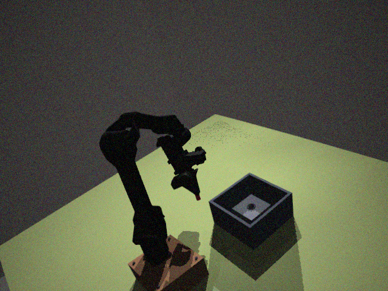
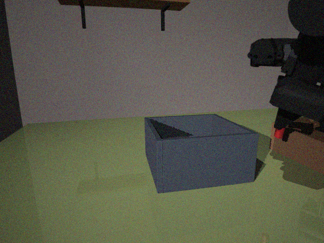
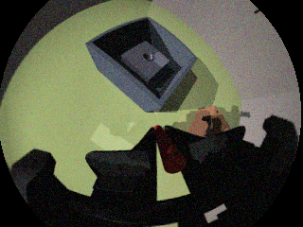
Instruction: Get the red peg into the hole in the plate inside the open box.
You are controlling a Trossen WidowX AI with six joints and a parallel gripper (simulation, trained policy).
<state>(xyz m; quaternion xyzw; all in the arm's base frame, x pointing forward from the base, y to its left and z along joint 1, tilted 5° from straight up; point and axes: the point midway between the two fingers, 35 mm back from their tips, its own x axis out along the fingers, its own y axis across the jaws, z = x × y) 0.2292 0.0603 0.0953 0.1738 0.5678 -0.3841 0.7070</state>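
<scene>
Now: gripper tip 90 mm short of the grey plate, 140 mm to the left of it and 70 mm above it. Also, from my gripper tip: red peg (10 mm to the left, 20 mm above); blue box (90 mm ahead, 140 mm to the right, 90 mm below).
</scene>
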